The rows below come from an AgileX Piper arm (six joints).
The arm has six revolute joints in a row. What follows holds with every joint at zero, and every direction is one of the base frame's.
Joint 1 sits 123.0 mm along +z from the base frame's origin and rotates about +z.
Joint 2 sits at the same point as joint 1 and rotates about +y.
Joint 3 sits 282.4 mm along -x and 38.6 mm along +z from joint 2 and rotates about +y.
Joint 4 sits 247.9 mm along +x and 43.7 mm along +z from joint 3 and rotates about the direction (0.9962, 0, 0.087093).
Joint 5 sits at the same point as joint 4 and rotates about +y.
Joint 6 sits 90.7 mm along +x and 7.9 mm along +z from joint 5 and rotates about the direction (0.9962, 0, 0.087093).
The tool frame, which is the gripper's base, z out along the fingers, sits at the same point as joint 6; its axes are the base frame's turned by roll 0.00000, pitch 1.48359 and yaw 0.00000 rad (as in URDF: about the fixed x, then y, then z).
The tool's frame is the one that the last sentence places.
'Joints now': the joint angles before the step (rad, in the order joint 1, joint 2, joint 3, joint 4, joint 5, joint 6). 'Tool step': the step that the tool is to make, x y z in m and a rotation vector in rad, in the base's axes. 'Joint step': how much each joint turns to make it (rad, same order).
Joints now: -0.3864 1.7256 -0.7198 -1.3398 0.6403 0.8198
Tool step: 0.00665 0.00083 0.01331 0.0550 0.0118 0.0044
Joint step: 0.0000 -0.0259 -0.0572 0.1893 0.0002 -0.2029
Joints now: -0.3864 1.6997 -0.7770 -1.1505 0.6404 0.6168
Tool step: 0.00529 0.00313 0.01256 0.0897 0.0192 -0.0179
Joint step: 0.0000 -0.0203 -0.0646 0.2455 0.0351 -0.2263
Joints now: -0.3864 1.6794 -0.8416 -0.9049 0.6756 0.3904
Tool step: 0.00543 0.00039 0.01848 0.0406 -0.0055 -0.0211
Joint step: 0.0000 -0.0246 -0.0674 0.1404 0.0616 -0.1267
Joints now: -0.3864 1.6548 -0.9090 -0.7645 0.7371 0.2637
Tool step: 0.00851 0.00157 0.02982 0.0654 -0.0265 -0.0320
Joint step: 0.0000 -0.0299 -0.1102 0.1740 0.1015 -0.1377
